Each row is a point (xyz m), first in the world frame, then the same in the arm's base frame.
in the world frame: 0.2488 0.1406 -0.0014
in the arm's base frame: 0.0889 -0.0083 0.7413
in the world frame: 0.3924 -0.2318 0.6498
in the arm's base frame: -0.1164 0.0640 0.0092
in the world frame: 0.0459 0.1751 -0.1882
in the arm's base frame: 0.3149 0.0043 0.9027
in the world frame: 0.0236 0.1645 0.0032
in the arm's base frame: 0.2747 0.1208 0.7542
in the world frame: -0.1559 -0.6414 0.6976
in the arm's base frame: 0.4941 0.0993 -0.3018
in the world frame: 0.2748 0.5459 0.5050
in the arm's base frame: -0.2494 0.5365 0.6406
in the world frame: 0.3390 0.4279 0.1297
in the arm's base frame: -0.1377 0.2088 0.8382
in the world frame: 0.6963 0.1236 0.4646
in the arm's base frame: -0.4489 0.0338 0.3854
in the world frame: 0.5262 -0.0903 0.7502
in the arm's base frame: -0.3177 0.1479 0.0304
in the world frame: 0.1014 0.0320 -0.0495
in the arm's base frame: 0.2727 -0.0336 0.7038
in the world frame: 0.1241 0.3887 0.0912
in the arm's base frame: 0.0763 0.2669 0.8403
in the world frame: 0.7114 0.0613 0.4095
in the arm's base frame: -0.4210 -0.0460 0.3841
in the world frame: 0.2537 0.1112 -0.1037
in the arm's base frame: 0.1293 -0.0896 0.7971
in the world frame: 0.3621 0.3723 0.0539
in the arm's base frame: -0.1124 0.1172 0.8566
